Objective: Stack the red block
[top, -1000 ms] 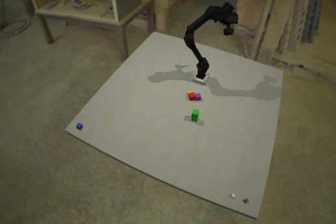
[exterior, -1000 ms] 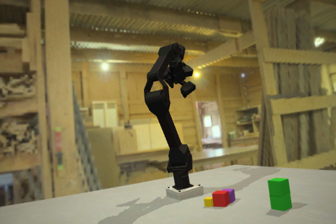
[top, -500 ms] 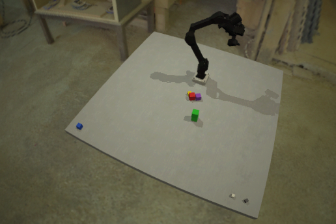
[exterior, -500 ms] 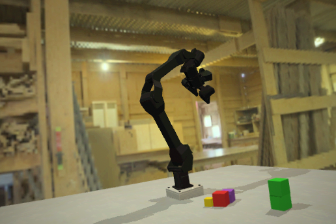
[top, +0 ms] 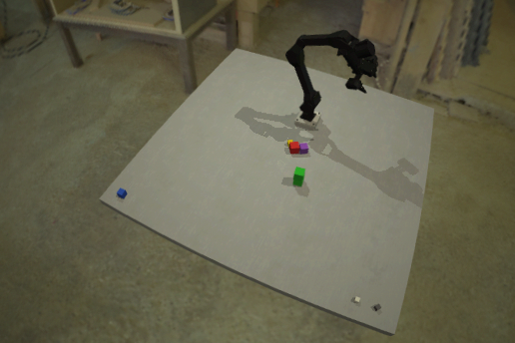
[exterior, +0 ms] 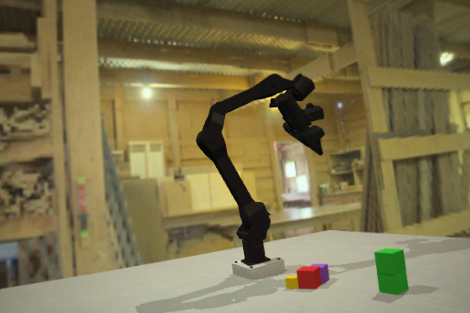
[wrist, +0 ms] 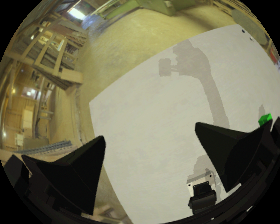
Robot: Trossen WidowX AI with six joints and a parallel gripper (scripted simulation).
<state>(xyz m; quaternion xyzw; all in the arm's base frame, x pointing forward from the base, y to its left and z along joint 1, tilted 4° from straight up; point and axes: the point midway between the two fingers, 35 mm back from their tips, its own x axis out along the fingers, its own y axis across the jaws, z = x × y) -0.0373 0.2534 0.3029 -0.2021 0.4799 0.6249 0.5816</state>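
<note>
The red block is 250 mm ahead of my gripper tip, 210 mm to the right of it and 310 mm below it. Round my gripper tip: purple block 230 mm ahead, 180 mm to the right, 310 mm below; then white block 740 mm ahead, 320 mm to the left, 320 mm below; then yellow block 230 mm ahead, 250 mm to the right, 310 mm below.
</note>
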